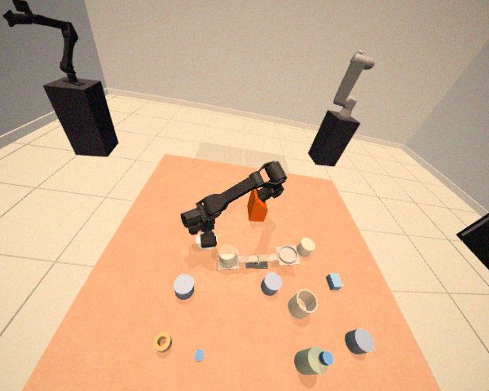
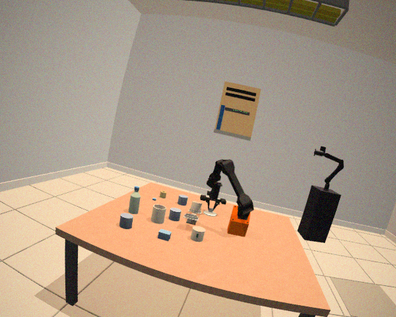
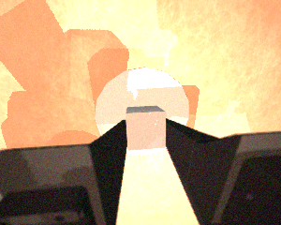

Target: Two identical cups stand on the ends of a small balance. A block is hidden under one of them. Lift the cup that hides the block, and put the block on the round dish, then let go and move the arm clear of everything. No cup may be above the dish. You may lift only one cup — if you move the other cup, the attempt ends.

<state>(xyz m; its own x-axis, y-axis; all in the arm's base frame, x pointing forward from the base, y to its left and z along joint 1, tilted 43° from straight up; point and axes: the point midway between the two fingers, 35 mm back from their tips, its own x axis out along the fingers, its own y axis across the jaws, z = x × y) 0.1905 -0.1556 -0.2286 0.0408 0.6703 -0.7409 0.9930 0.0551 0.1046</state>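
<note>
Now: gripper tip right at the pale block. From my gripper tip the other things lie so: green bottle 480 mm ahead, 330 mm to the left, 90 mm above; blue disc 420 mm ahead, 10 mm to the right, 20 mm below; white round dish 20 mm below.
</note>
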